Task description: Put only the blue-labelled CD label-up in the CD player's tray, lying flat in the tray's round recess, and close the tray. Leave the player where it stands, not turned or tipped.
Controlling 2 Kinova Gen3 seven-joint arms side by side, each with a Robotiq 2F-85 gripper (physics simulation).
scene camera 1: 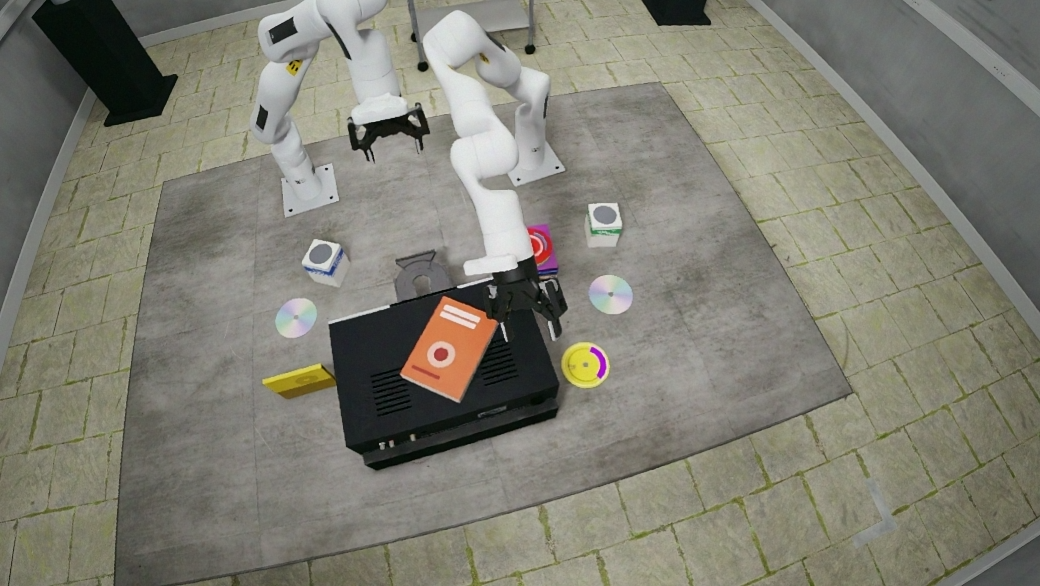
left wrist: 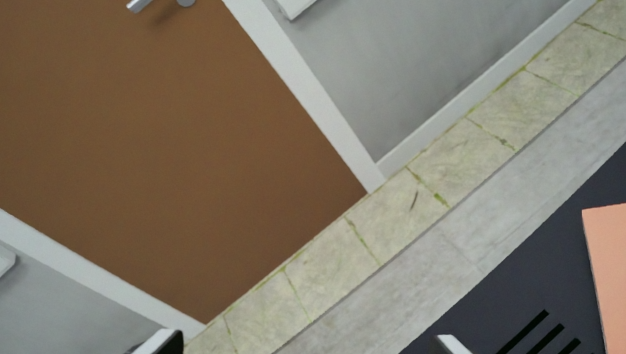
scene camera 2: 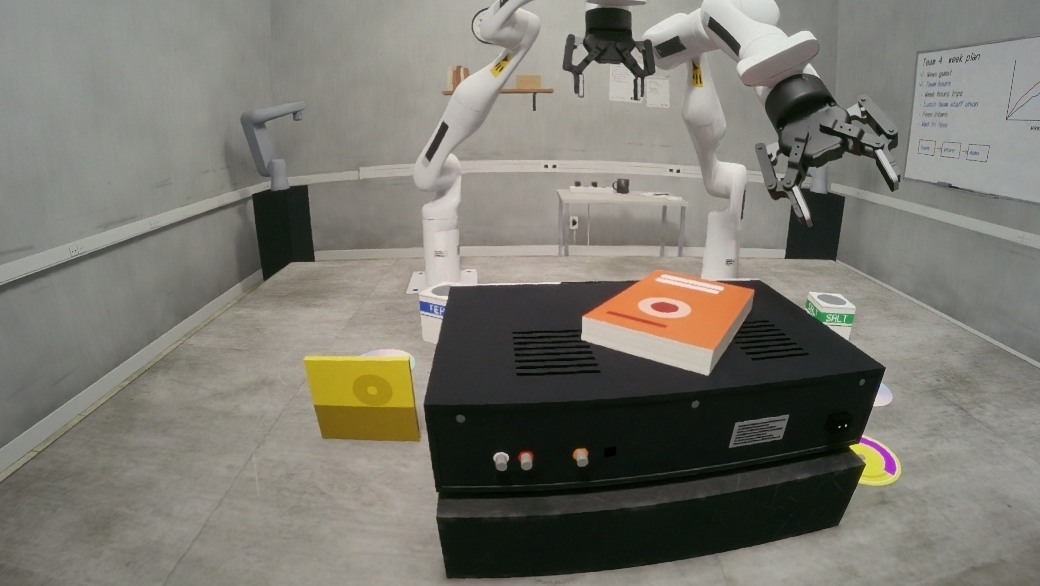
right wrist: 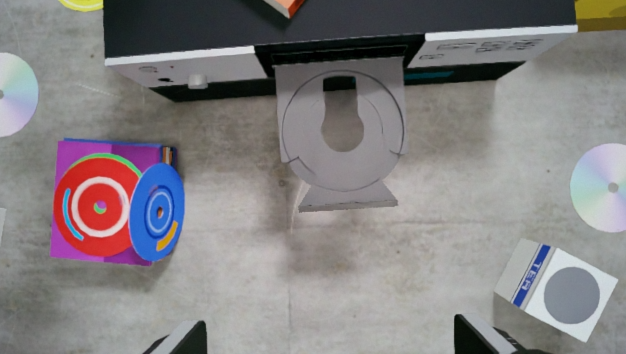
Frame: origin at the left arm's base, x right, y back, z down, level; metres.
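Seen in the pictures: left gripper, between the fingertips: (scene camera 1: 532, 339) (scene camera 2: 852, 205); right gripper, between the fingertips: (scene camera 1: 396, 155) (scene camera 2: 609, 98) (right wrist: 330, 345); left arm's base, origin of its link: (scene camera 1: 529, 159); right arm's base, origin of its link: (scene camera 1: 309, 189) (scene camera 2: 443, 280).
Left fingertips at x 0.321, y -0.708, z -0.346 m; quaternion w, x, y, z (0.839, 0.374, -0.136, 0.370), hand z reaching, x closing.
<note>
Pixels of each thing's top centre, then the offset from my left fingertips to it.
- blue-labelled CD, centre of its top: (right wrist: 140, 215) dx -0.092, dy +0.366, dz +0.229 m
- red CD, centre of its top: (right wrist: 100, 206) (scene camera 1: 529, 246) dx -0.157, dy +0.348, dz +0.271 m
- orange book, centre of its top: (scene camera 2: 680, 301) (scene camera 1: 450, 345) dx +0.131, dy +0.101, dz +0.125 m
- yellow case, centre of its top: (scene camera 2: 354, 358) (scene camera 1: 291, 373) dx +0.492, dy +0.218, dz +0.221 m
- yellow disc, centre of its top: (scene camera 2: 860, 456) (scene camera 1: 585, 364) dx -0.163, dy +0.014, dz +0.345 m
- TEA box, centre of its top: (right wrist: 571, 295) (scene camera 2: 448, 290) (scene camera 1: 320, 253) dx +0.367, dy +0.539, dz +0.250 m
- SALT box, centre of its top: (scene camera 2: 831, 299) (scene camera 1: 605, 214) dx -0.385, dy +0.350, dz +0.250 m
The blue-labelled CD (right wrist: 141, 220) lies label-up and tilted, partly over a red CD (right wrist: 90, 240), on a stack of cases (right wrist: 75, 149) in the right wrist view; my left arm hides it in scene camera 1. The player (scene camera 1: 356, 349) (scene camera 2: 480, 327) (right wrist: 200, 25) stands upright. Its grey tray (scene camera 1: 438, 275) (right wrist: 342, 170) is out, its round recess empty. My right gripper (scene camera 1: 395, 154) (scene camera 2: 609, 95) (right wrist: 330, 334) is open and empty, high behind the tray. My left gripper (scene camera 1: 531, 336) (scene camera 2: 850, 205) (left wrist: 310, 345) is open and empty above the player's right end.
An orange book (scene camera 1: 465, 349) (scene camera 2: 698, 327) lies on the player. A yellow case (scene camera 1: 298, 381) (scene camera 2: 363, 422) stands left. Silver discs (scene camera 1: 285, 320) (scene camera 1: 600, 291) flank the player; a yellow disc (scene camera 1: 571, 367) lies right. A TEA box (scene camera 1: 325, 265) (right wrist: 530, 300) and SALT box (scene camera 1: 604, 225) (scene camera 2: 829, 313) stand behind.
</note>
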